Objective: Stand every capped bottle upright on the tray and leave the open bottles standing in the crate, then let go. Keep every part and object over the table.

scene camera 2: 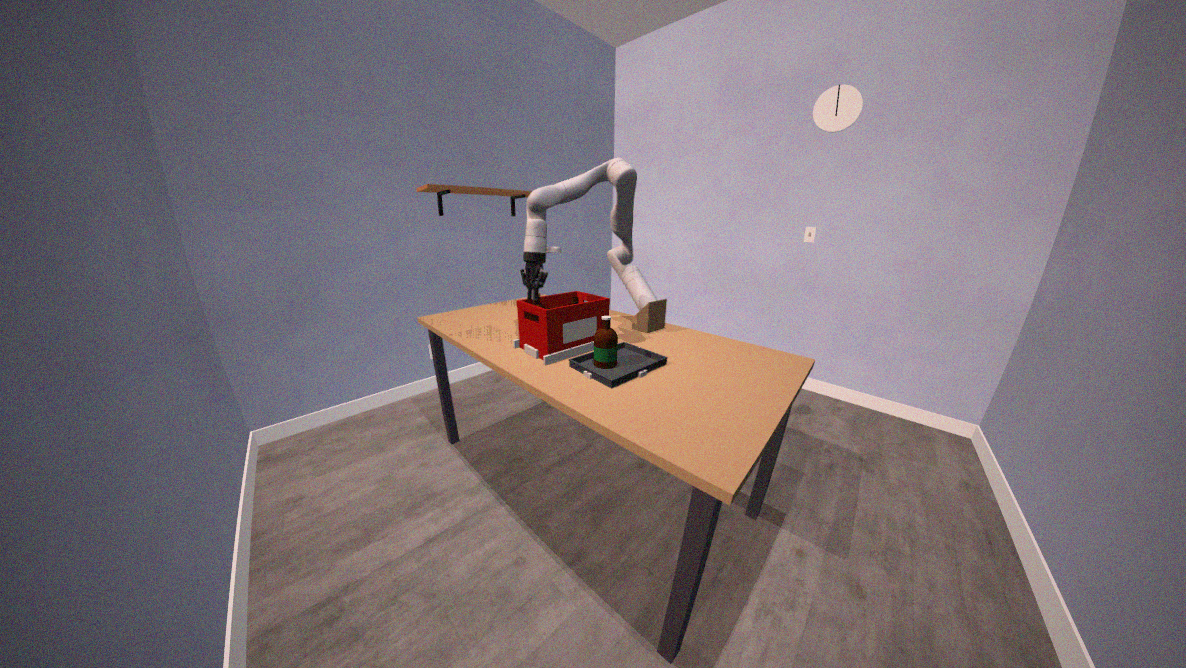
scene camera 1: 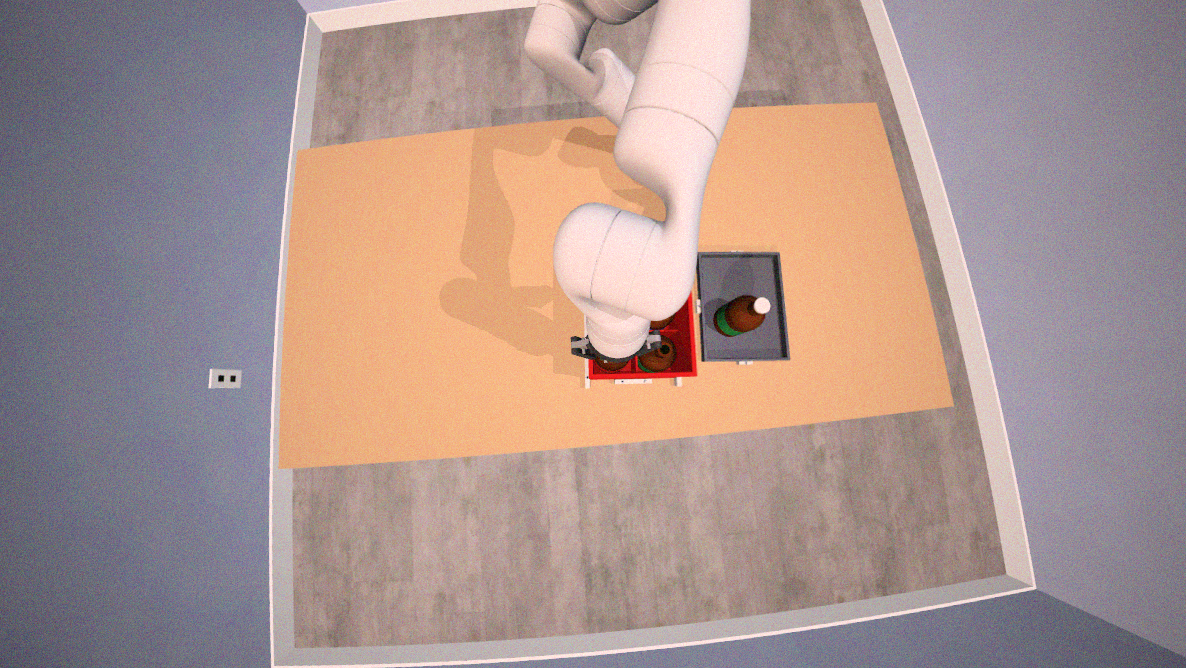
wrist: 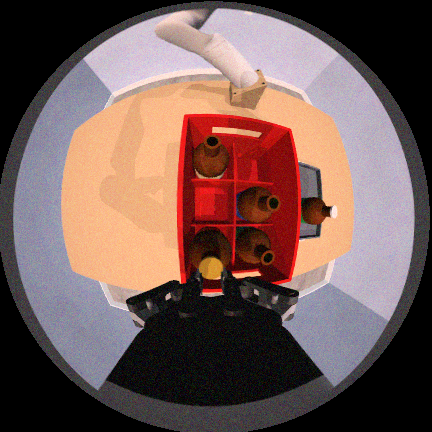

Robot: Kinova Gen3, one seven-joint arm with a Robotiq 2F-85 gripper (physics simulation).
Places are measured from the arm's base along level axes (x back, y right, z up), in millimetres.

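Pixels of known places: gripper, fingertip midpoint: point(scene camera 2: 532, 299) point(wrist: 211, 273); arm's base, link origin: point(scene camera 2: 650, 308) point(wrist: 245, 79).
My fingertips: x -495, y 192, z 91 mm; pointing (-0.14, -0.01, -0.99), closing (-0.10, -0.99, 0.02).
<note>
Ahead of a thing's pixels: the offset from my fingertips to its top centre. "spot": to the spot under its first point. Level surfaces: height alone.
My gripper point(scene camera 1: 616, 348) point(scene camera 2: 533, 297) point(wrist: 211, 273) is shut on the yellow-capped brown bottle {dy -2, dx +14, dz +20 mm} point(wrist: 210, 246), at its top. This bottle is upright, its body inside the near left compartment of the red crate {dy -64, dx +91, dz -5 mm} point(scene camera 1: 643, 377) point(scene camera 2: 535, 330) point(wrist: 291, 167); its base is hidden. Three open brown bottles stand in the crate: a white-labelled one {dy -31, dx +186, dz -17 mm} point(wrist: 210, 159) far left, a blue-labelled one {dy -108, dx +81, dz -17 mm} point(wrist: 256, 204) middle right, and a green-labelled one {dy -91, dx -3, dz -17 mm} point(scene camera 1: 655, 355) point(wrist: 253, 245) near right. A white-capped, green-labelled bottle {dy -287, dx +44, dz -20 mm} point(scene camera 1: 741, 315) point(scene camera 2: 605, 341) point(wrist: 314, 210) stands upright on the dark tray {spot: dy -297, dx +167, dz -175 mm} point(scene camera 1: 720, 269) point(scene camera 2: 651, 361) point(wrist: 310, 175).
The tray is beside the crate's right wall, with bare tray behind its bottle. Low white brackets point(scene camera 1: 633, 381) point(scene camera 2: 568, 353) border the crate on the wooden table {dz -180 mm} point(scene camera 1: 398, 331) point(scene camera 2: 713, 390) point(wrist: 100, 225). The arm's base block point(scene camera 2: 651, 316) point(wrist: 248, 95) stands behind. A wall shelf point(scene camera 2: 473, 190) is farther back.
</note>
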